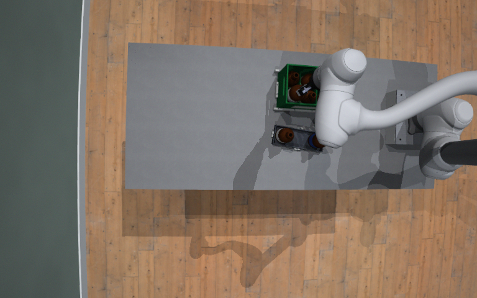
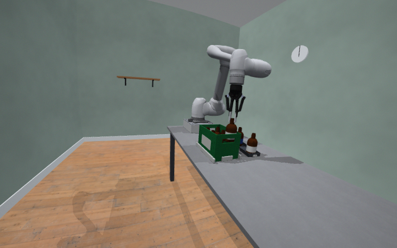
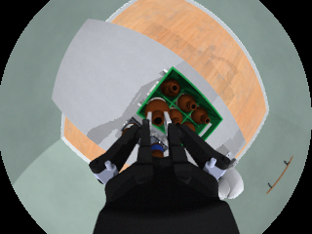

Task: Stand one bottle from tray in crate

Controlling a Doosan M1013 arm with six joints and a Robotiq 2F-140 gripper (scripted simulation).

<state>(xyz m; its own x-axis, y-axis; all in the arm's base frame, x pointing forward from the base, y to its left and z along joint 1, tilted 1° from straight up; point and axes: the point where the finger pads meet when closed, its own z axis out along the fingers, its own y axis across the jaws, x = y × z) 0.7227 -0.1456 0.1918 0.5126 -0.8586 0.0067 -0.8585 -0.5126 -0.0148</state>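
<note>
My hand is 90 mm above the brown bottle. Round my hand: green crate 90 mm behind, 30 mm to the right, 190 mm below; then dark tray 50 mm behind, 210 mm to the left, 260 mm below.
</note>
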